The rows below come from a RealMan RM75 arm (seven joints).
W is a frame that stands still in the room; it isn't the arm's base.
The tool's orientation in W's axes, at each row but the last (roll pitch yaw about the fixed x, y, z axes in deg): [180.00, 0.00, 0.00]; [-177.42, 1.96, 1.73]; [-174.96, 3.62, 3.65]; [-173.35, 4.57, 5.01]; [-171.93, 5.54, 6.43]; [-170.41, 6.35, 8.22]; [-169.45, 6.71, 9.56]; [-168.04, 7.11, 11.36]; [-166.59, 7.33, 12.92]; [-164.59, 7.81, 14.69]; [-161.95, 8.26, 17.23]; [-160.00, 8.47, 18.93]
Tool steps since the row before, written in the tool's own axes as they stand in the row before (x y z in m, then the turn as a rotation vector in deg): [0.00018, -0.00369, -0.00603, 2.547, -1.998, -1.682]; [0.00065, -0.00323, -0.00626, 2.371, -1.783, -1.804]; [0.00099, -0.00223, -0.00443, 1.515, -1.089, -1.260]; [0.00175, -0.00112, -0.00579, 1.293, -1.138, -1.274]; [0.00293, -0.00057, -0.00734, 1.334, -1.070, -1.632]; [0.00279, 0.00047, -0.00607, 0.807, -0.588, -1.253]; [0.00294, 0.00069, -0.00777, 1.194, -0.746, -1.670]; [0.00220, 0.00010, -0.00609, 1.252, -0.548, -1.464]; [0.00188, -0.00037, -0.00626, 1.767, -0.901, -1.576]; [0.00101, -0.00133, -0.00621, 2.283, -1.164, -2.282]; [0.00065, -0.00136, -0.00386, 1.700, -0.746, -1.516]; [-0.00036, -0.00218, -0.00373, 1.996, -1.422, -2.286]
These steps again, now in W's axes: [0.00018, 0.00369, 0.00603, 2.547, 1.998, 1.682]; [0.00078, 0.00297, 0.00637, 2.382, 1.773, 1.800]; [0.00116, 0.00191, 0.00454, 1.532, 1.074, 1.252]; [0.00217, 0.00063, 0.00572, 1.309, 1.101, 1.290]; [0.00366, -0.00006, 0.00703, 1.396, 0.993, 1.629]; [0.00360, -0.00097, 0.00556, 0.887, 0.503, 1.236]; [0.00409, -0.00144, 0.00712, 1.303, 0.653, 1.627]; [0.00313, -0.00076, 0.00562, 1.360, 0.511, 1.379]; [0.00283, -0.00047, 0.00588, 1.811, 0.940, 1.502]; [0.00189, 0.00012, 0.00614, 2.387, 1.159, 2.176]; [0.00115, 0.00046, 0.00396, 1.765, 0.798, 1.411]; [0.00000, 0.00082, 0.00426, 2.055, 1.291, 2.312]
